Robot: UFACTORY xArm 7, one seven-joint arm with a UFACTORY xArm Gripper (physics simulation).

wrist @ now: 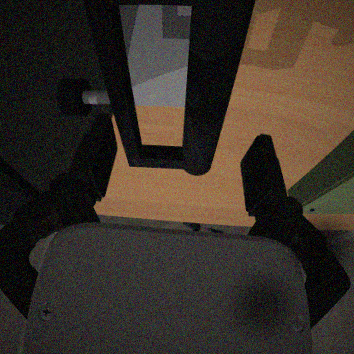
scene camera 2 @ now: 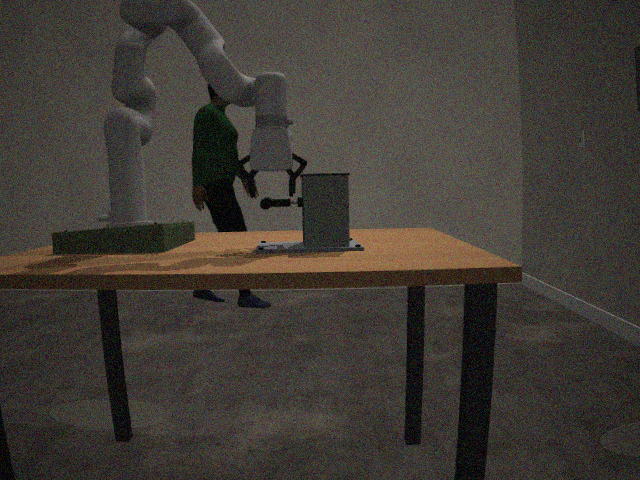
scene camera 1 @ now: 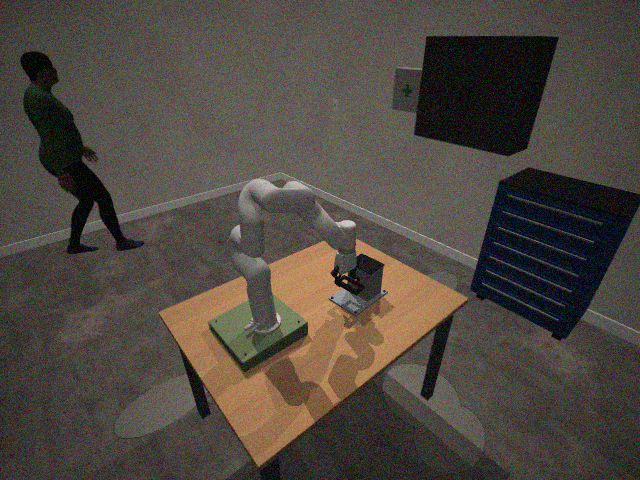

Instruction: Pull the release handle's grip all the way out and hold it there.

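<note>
The black release handle, a rectangular frame with a thick round grip bar, stands out from the grey housing on a short metal rod. My gripper is wide open and points down, with nothing between its fingers. In scene camera 2 its fingertips are slightly above the handle's level, one near the housing face and one out past the grip's outer side. In the wrist view the handle's near end lies between the two fingers' lines.
The housing stands on a light base plate on the wooden table. The arm's green base block is on the table. A person stands beyond the table. A blue drawer cabinet stands by the wall.
</note>
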